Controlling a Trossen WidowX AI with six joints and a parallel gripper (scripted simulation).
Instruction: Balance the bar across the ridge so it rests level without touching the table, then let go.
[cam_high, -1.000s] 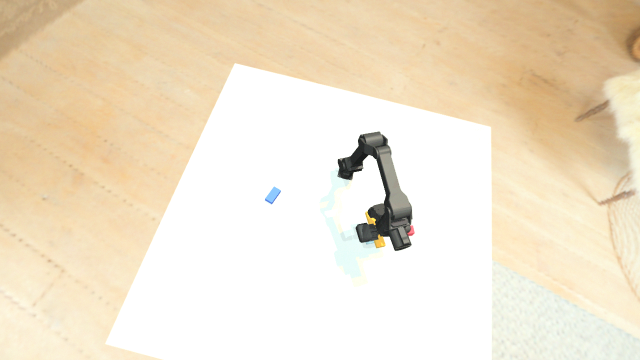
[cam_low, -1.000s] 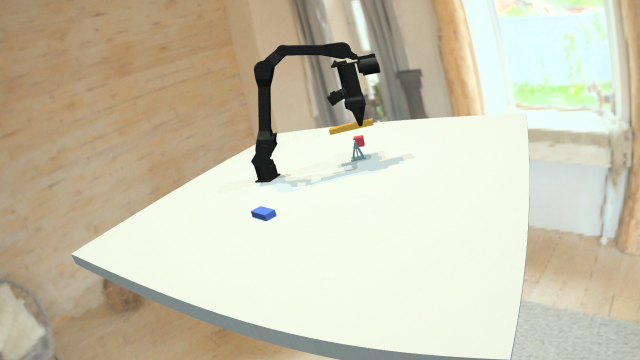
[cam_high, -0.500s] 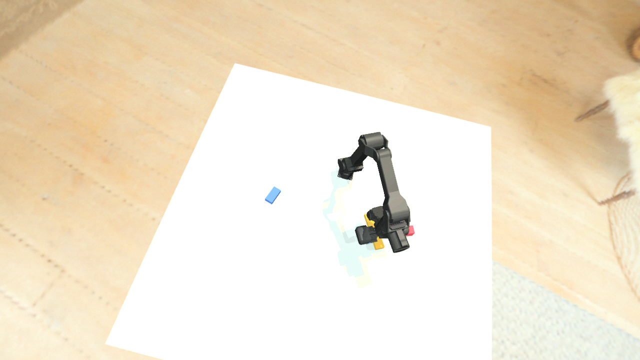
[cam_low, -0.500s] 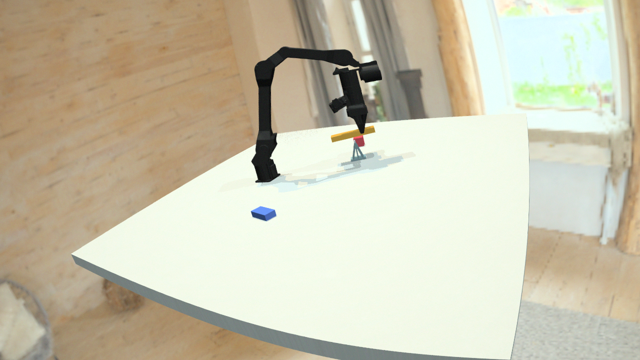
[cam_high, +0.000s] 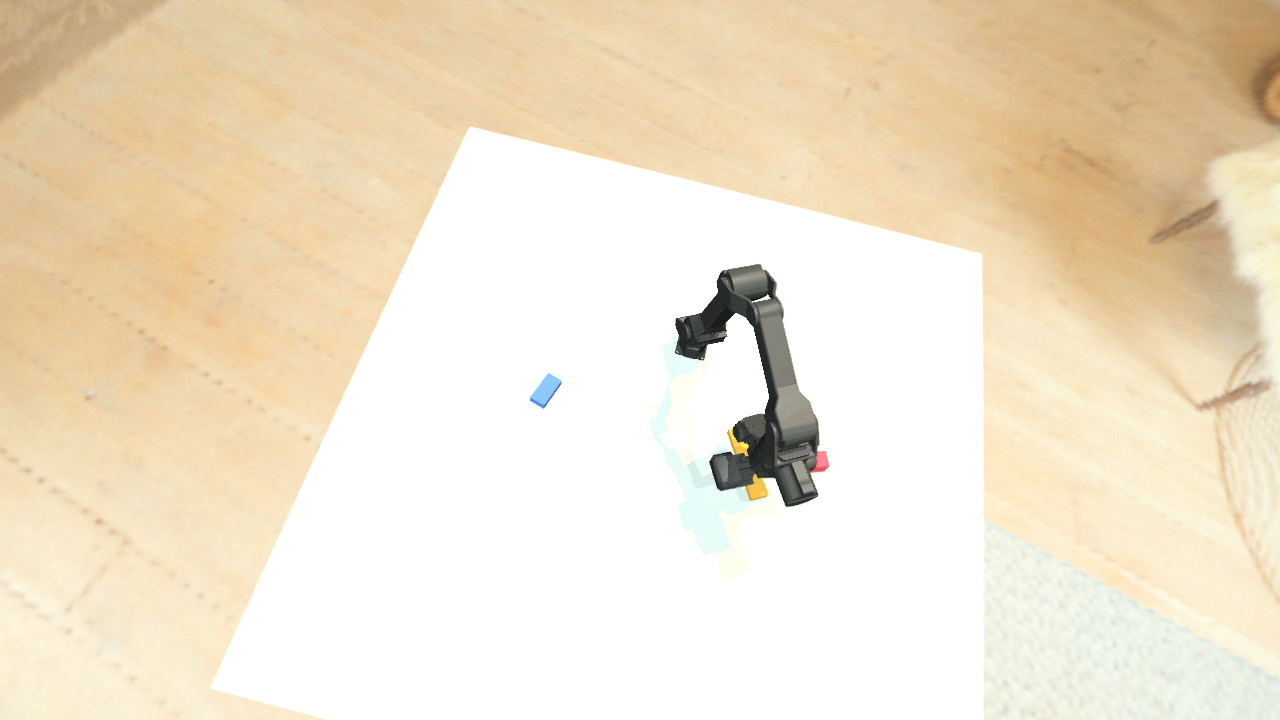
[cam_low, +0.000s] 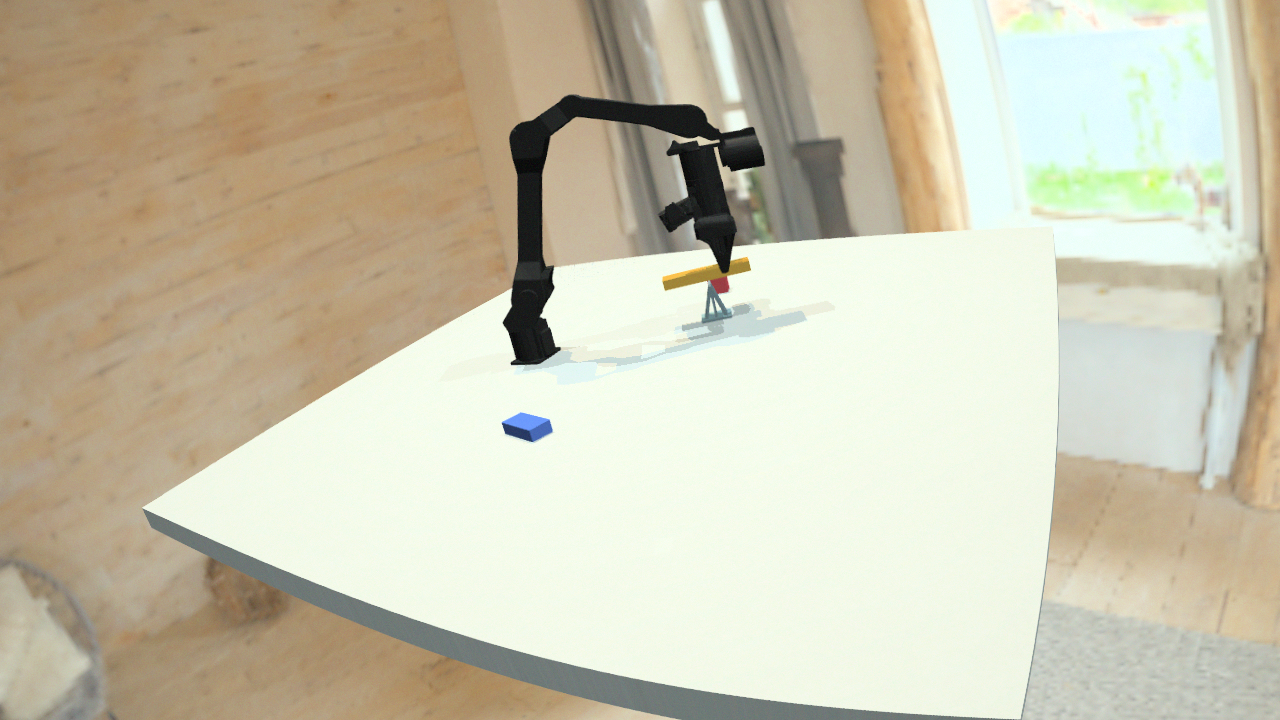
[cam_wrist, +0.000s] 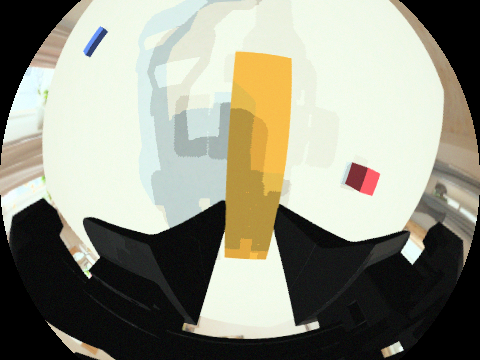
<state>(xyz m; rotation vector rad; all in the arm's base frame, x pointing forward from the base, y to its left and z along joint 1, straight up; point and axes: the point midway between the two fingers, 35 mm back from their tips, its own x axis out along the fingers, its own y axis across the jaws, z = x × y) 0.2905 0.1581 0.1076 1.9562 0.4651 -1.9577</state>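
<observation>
My gripper tip is now 30 mm past the yellow bar and 10 mm to the left of it. The rest, counted from my gripper tip: red cube (140 mm to the left, 90 mm behind, 60 mm below); then blue flat block (430 mm to the right, 100 mm behind, 60 mm below).
</observation>
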